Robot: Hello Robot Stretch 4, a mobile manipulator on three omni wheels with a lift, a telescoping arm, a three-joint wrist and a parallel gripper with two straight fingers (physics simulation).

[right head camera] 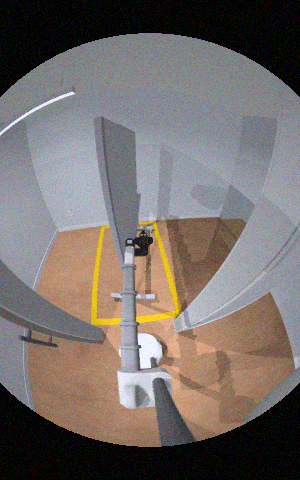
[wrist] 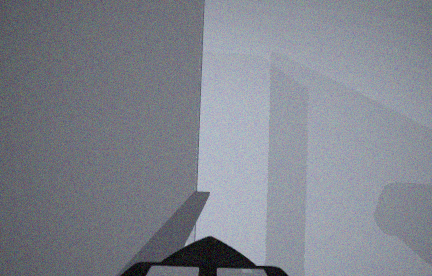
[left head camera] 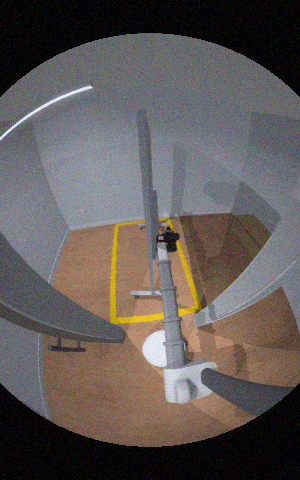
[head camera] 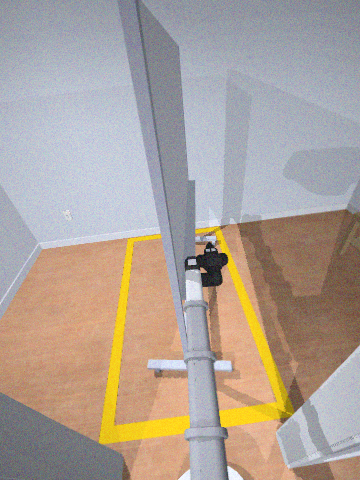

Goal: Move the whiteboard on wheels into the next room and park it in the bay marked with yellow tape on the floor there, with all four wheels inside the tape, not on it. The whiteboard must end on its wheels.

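Frame: origin at the robot's base, x ahead, y left, z up, level; centimetres.
Seen in the pictures: gripper, fingertip midpoint: (right head camera: pixel 142 230) (wrist: pixel 209 258) (left head camera: pixel 167 226) (head camera: pixel 209 243); robot's base, origin of the base link: (right head camera: pixel 141 350) (left head camera: pixel 163 347).
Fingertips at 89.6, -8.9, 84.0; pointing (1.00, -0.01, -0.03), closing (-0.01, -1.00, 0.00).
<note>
Offsets run from my fingertips to a thing's top centre, as dx, dy, dz. "spot": to the spot under its first point.
The wheeled whiteboard (head camera: pixel 165 100) (left head camera: pixel 145 165) (right head camera: pixel 120 180) (wrist: pixel 100 125) stands upright, nearly edge-on to the head camera. Its near foot @[-24.6, +16.1, -76.7] (head camera: pixel 165 365) (left head camera: pixel 142 293) (right head camera: pixel 145 296) lies between the side strips of the yellow tape @[spot: +10.5, +69.4, -86.6] (head camera: pixel 120 325) (left head camera: pixel 113 275) (right head camera: pixel 96 280), behind the front strip. Its far foot @[+100.9, +7.5, -76.7] (head camera: pixel 206 239) is partly hidden; its right end is close to the tape's back right corner, and whether a wheel touches tape cannot be told. My gripper (head camera: pixel 210 246) (wrist: pixel 209 258) is shut and empty, on the right side of the board; contact cannot be told.
A grey door (head camera: pixel 60 440) (left head camera: pixel 65 320) with a bar handle @[spot: -88.4, +57.0, +9.4] (left head camera: pixel 67 348) is at the near left. A pale wall end or door (head camera: pixel 325 415) (left head camera: pixel 240 295) is at the near right, close to the tape's front right corner. The back wall (head camera: pixel 90 165) rises just behind the bay.
</note>
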